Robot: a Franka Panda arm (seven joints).
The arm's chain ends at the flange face. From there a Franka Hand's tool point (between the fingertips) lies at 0.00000 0.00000 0.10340 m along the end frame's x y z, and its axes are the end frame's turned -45 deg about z.
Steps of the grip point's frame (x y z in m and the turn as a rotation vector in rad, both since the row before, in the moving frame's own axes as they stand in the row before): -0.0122, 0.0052, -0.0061, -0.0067, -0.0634, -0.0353; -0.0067, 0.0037, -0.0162, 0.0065, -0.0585, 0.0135; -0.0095, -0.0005, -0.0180, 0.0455, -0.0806, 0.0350; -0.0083, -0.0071, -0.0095, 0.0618, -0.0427, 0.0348; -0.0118, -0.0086, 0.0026, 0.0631, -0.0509, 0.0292; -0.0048, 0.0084, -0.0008, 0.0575, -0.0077, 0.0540; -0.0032, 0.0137, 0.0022, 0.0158, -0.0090, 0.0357
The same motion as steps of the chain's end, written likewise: -0.0009, 0.0071, -0.0059, -0.0496, -0.0401, -0.0353; 0.0027, 0.0036, -0.0160, -0.0368, -0.0460, 0.0135; 0.0022, 0.0040, -0.0176, -0.0248, -0.0892, 0.0350; -0.0033, 0.0024, -0.0092, 0.0135, -0.0739, 0.0348; -0.0061, 0.0033, 0.0029, 0.0086, -0.0806, 0.0292; 0.0072, 0.0131, -0.0006, 0.0352, -0.0461, 0.0540; 0.0092, 0.0125, 0.0022, 0.0048, -0.0175, 0.0357
